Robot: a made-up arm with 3 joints. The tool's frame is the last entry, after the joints. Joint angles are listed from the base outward.
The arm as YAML. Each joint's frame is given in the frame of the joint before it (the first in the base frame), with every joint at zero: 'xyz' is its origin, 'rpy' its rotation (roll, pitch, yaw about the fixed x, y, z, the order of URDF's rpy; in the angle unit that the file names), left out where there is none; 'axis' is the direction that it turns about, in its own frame. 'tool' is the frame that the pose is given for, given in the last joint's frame.
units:
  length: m
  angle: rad
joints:
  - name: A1
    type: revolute
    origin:
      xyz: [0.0, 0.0, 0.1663]
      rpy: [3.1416, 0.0, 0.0]
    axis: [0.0, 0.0, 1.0]
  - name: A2
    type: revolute
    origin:
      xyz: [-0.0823, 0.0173, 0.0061]
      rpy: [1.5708, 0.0, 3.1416]
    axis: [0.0, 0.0, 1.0]
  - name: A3
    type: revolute
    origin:
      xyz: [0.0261, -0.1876, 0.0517]
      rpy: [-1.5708, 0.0, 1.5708]
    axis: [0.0, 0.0, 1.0]
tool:
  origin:
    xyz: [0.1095, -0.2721, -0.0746]
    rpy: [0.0, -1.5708, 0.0]
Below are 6 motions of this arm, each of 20 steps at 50 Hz.
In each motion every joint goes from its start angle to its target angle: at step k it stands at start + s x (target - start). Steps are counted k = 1, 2, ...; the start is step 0. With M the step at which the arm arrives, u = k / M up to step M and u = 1 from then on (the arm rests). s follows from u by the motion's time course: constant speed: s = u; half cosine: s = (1 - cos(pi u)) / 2; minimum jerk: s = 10 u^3 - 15 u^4 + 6 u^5.
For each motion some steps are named. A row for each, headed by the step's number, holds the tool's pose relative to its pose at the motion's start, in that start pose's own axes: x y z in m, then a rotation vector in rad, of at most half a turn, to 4 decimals.
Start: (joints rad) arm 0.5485 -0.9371 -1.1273
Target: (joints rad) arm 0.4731 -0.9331 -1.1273
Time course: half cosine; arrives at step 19
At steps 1, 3, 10, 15, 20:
1: 0.0001 -0.0001 0.0001 -0.0004 -0.0003 0.0001
3: 0.0007 -0.0006 0.0011 -0.0037 -0.0025 0.0009
10: 0.0060 -0.0051 0.0103 -0.0329 -0.0228 0.0084
15: 0.0098 -0.0082 0.0172 -0.0543 -0.0377 0.0139
20: 0.0109 -0.0091 0.0193 -0.0607 -0.0422 0.0156

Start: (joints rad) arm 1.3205 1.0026 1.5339
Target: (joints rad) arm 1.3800 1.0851 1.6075
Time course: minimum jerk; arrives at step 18
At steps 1, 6, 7, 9, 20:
1: 0.0000 0.0000 0.0000 0.0000 -0.0001 0.0001
6: 0.0018 -0.0003 -0.0050 0.0049 -0.0071 0.0171
7: 0.0025 -0.0005 -0.0071 0.0069 -0.0100 0.0244
9: 0.0042 -0.0008 -0.0119 0.0114 -0.0162 0.0410
20: 0.0086 -0.0017 -0.0235 0.0221 -0.0299 0.0825

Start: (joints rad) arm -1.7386 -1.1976 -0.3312
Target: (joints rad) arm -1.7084 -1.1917 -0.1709
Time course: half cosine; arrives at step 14
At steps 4, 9, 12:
4: -0.0009 0.0039 -0.0101 0.0355 -0.0004 -0.0023
9: -0.0034 0.0167 -0.0378 0.1351 -0.0019 -0.0088
12: -0.0044 0.0232 -0.0495 0.1791 -0.0028 -0.0116

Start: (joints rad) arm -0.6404 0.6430 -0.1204
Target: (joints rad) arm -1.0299 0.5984 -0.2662
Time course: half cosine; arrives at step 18
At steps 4, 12, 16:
4: 0.0137 -0.0109 -0.0058 0.0102 0.0005 0.0369
12: 0.0959 -0.0580 -0.0408 0.0624 -0.0085 0.2386
16: 0.1272 -0.0692 -0.0541 0.0797 -0.0164 0.3091

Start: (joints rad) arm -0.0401 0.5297 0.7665
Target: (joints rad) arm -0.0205 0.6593 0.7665
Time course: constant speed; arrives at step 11
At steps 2, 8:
2: 0.0013 -0.0011 -0.0018 -0.0018 -0.0191 0.0141
8: 0.0057 -0.0042 -0.0068 -0.0078 -0.0762 0.0568

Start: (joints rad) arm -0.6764 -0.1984 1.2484
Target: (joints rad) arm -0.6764 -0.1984 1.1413
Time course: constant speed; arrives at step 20
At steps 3, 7, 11, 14, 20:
3: 0.0000 -0.0017 0.0044 -0.0161 0.0000 0.0000
7: 0.0000 -0.0039 0.0103 -0.0375 0.0000 0.0000
11: 0.0000 -0.0060 0.0162 -0.0589 0.0000 0.0000
14: 0.0000 -0.0074 0.0207 -0.0750 0.0000 0.0000
20: 0.0000 -0.0101 0.0297 -0.1071 0.0000 0.0000

